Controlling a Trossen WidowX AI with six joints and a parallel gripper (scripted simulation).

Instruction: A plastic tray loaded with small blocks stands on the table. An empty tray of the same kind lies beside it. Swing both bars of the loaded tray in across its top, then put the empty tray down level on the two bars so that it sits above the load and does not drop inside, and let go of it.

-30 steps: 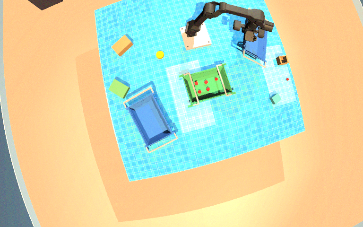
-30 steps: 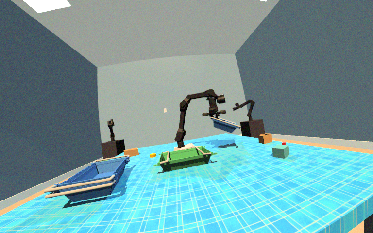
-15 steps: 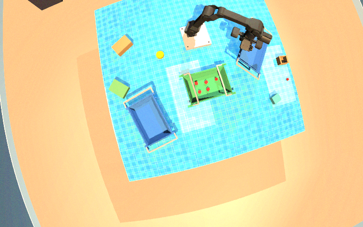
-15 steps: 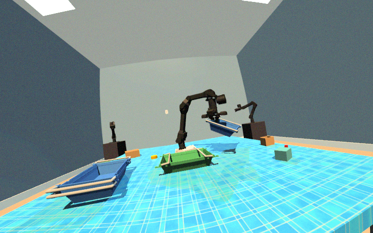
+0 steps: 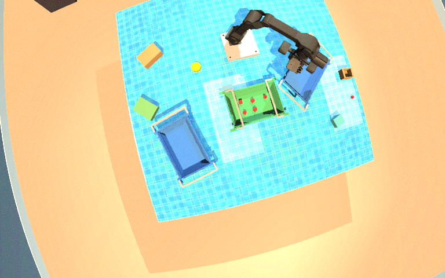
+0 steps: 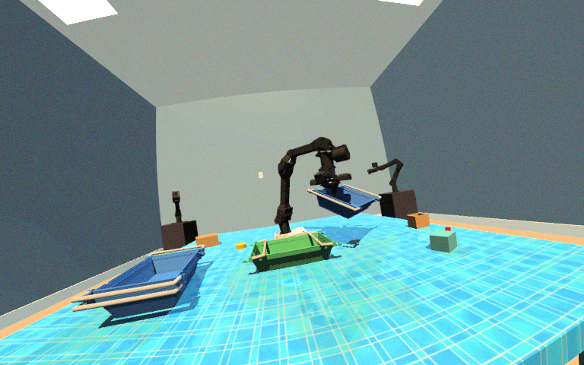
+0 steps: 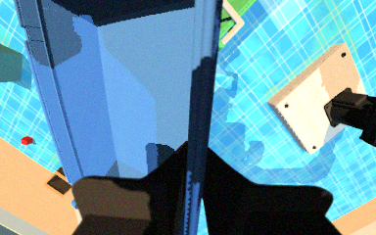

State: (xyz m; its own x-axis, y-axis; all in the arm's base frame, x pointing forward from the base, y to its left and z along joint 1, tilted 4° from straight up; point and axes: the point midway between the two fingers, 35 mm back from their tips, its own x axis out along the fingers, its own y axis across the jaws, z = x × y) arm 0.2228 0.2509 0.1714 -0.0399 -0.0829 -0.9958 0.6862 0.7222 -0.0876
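My gripper tip is now 60 mm to the right of the blue tray and 50 mm short of it. Round my gripper tip: yellow disc (460 mm to the right, 170 mm below, 100 mm behind); then teal cube (310 mm ahead, 240 mm to the left, 160 mm below); then brown box (360 mm to the left, 170 mm below, 60 mm ahead).
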